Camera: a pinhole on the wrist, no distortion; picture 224 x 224 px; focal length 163.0 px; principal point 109.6 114.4 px. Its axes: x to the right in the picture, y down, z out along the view. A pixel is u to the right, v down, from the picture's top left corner.
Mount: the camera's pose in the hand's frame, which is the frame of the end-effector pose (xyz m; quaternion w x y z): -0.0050 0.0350 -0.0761 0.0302 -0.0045 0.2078 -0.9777
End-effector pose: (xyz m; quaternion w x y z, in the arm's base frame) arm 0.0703 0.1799 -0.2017 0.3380 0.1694 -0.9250 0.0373
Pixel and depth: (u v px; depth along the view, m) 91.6 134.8 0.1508
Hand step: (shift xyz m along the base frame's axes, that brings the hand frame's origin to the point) -0.0301 -0.0544 -0.0333
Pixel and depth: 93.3 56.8 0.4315
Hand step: -0.2610 -0.0795 -0.2677
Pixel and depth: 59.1 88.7 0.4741
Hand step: -0.3158 -0.1893 -0.2078
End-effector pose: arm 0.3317 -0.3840 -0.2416 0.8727 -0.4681 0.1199 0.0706
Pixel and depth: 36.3 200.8 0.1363
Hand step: 0.0830 -0.0288 0.0589
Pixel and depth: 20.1 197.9 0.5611
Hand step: 0.4667 0.0305 0.4288
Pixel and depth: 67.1 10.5 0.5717
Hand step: 0.1811 0.5772 0.1645
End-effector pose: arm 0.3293 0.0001 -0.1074 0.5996 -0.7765 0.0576 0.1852
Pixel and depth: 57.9 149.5 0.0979
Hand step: 0.0329 0.0146 0.0086
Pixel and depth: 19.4 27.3 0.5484
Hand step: 0.1212 0.5312 -0.3094
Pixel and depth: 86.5 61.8 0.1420
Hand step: -0.0078 0.0654 -0.0394
